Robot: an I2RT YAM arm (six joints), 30 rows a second.
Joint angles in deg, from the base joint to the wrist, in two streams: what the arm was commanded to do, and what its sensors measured. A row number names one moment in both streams.
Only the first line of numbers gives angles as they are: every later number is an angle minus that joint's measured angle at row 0.
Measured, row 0:
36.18, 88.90, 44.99, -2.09, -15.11, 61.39
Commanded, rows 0 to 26:
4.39, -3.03, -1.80, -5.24, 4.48, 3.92
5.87, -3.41, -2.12, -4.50, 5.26, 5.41
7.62, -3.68, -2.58, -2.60, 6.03, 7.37
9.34, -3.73, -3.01, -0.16, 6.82, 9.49
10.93, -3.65, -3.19, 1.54, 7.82, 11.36
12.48, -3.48, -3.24, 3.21, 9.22, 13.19
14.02, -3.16, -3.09, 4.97, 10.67, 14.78
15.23, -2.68, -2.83, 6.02, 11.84, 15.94
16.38, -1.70, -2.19, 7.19, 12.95, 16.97
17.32, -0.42, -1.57, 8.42, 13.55, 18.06
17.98, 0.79, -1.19, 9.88, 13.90, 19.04
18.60, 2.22, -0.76, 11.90, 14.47, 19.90
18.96, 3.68, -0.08, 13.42, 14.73, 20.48
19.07, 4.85, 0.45, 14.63, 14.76, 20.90
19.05, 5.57, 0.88, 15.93, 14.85, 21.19
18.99, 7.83, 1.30, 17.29, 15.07, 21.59
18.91, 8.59, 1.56, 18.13, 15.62, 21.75
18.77, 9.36, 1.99, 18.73, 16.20, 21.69
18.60, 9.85, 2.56, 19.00, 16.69, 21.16
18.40, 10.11, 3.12, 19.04, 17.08, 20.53
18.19, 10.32, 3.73, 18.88, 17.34, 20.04
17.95, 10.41, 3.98, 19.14, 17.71, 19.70
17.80, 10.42, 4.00, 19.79, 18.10, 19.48
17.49, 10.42, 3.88, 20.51, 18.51, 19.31
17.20, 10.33, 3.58, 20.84, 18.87, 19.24
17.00, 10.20, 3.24, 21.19, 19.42, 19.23
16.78, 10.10, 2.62, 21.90, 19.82, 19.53
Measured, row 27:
18.06, 9.73, 2.43, 18.34, 16.17, 19.89
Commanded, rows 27 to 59:
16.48, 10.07, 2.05, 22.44, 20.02, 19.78
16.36, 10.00, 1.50, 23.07, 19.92, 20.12
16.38, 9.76, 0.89, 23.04, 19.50, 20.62
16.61, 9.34, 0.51, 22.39, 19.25, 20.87
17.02, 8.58, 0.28, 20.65, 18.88, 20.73
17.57, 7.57, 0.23, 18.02, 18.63, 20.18
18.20, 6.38, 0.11, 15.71, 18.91, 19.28
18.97, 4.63, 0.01, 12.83, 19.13, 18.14
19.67, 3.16, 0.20, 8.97, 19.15, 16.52
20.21, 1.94, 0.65, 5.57, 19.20, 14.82
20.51, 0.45, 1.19, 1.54, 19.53, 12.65
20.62, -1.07, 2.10, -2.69, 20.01, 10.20
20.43, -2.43, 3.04, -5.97, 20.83, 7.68
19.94, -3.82, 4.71, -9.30, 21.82, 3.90
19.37, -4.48, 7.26, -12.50, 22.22, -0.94
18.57, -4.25, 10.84, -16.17, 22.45, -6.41
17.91, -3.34, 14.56, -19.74, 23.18, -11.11
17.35, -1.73, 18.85, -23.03, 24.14, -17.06
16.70, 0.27, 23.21, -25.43, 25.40, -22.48
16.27, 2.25, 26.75, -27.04, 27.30, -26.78
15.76, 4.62, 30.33, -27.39, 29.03, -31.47
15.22, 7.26, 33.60, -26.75, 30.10, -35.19
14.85, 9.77, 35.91, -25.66, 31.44, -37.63
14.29, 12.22, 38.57, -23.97, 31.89, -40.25
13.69, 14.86, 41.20, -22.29, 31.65, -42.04
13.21, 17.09, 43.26, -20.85, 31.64, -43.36
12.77, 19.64, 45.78, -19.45, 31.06, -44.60
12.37, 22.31, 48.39, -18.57, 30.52, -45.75
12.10, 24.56, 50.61, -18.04, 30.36, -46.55
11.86, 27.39, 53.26, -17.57, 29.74, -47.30
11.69, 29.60, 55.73, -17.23, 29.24, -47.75
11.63, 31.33, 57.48, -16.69, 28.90, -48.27
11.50, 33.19, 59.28, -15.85, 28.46, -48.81
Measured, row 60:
12.05, 30.12, 55.02, -17.11, 28.85, -43.28
